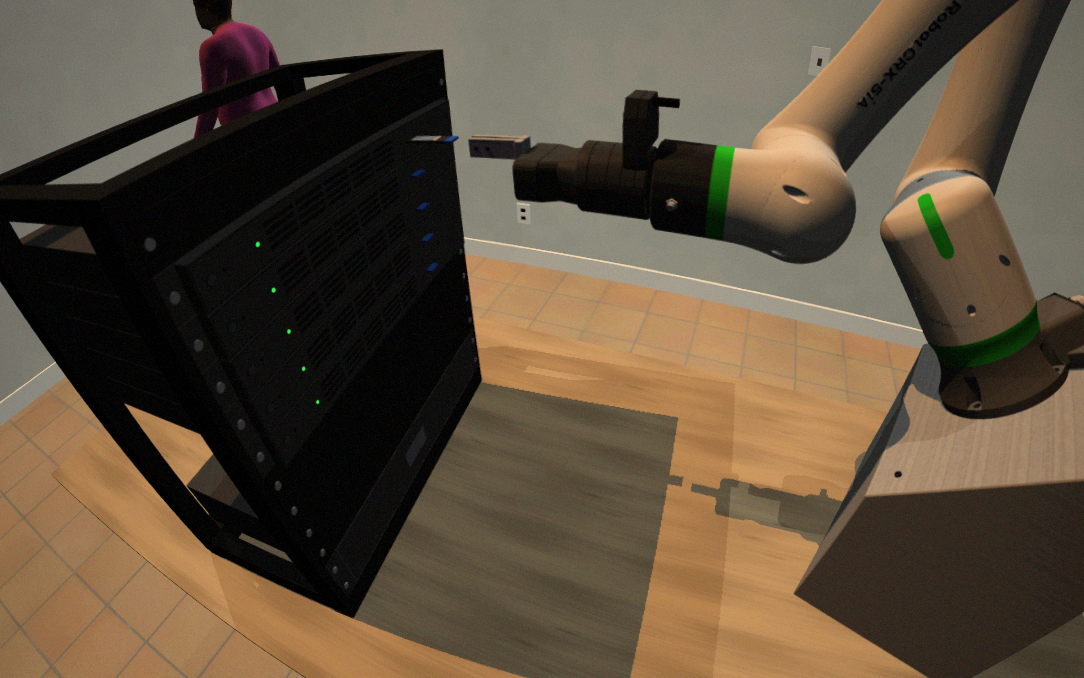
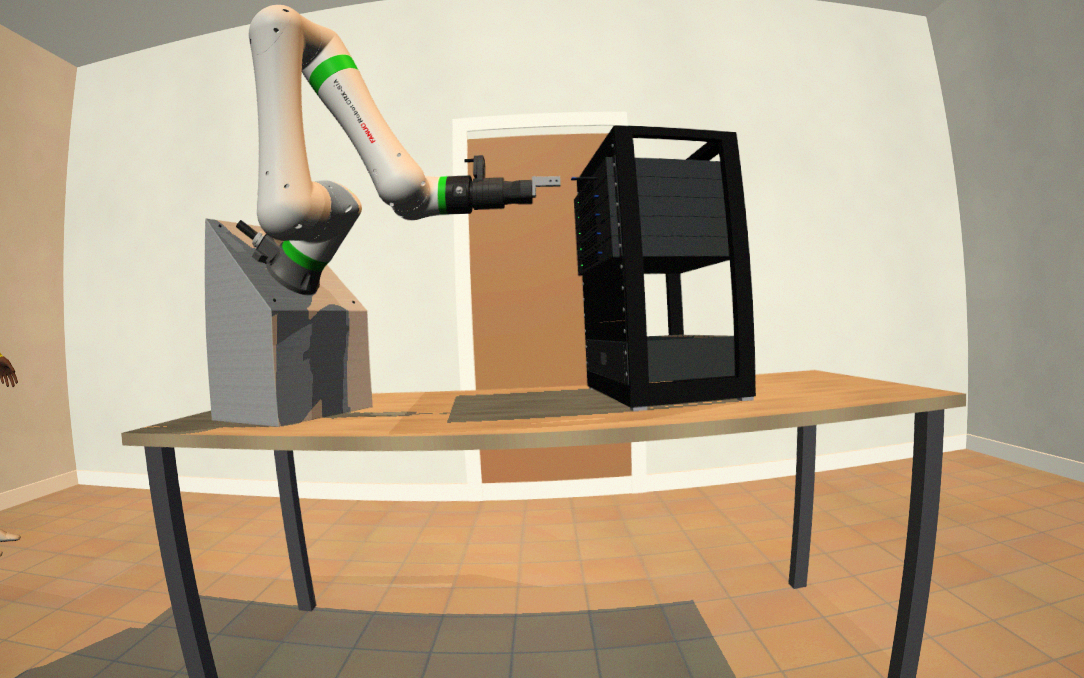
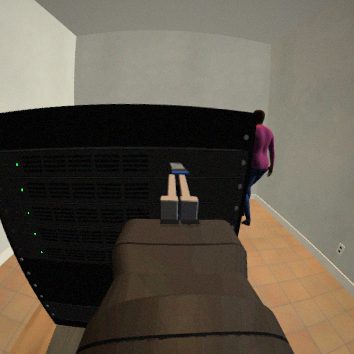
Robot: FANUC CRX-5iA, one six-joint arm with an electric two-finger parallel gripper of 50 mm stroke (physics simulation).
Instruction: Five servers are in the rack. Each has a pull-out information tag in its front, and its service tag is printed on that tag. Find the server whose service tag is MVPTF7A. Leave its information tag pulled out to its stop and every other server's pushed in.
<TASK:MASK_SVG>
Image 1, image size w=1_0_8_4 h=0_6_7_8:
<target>my gripper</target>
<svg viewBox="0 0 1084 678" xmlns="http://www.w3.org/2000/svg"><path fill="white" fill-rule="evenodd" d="M468 139L470 157L515 160L512 171L514 193L517 200L541 203L562 201L578 205L581 211L625 217L620 203L623 143L588 140L583 144L582 148L552 143L537 143L531 148L530 136L526 135L522 137L474 135Z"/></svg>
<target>black server rack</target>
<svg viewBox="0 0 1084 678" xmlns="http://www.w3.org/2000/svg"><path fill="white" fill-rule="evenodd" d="M443 49L372 54L280 65L141 115L0 174L0 282L62 372L114 441L172 511L213 554L223 559L226 558L272 582L328 606L350 618L355 617L408 515L482 381L464 249L465 242L453 144L459 137L452 135ZM239 536L243 533L286 553L292 562L240 539ZM125 404L202 436L213 455L186 486L151 442ZM10 222L46 225L19 239ZM275 86L278 102L193 138L103 183L47 184L158 132L230 102ZM350 73L306 90L304 78Z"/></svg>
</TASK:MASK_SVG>
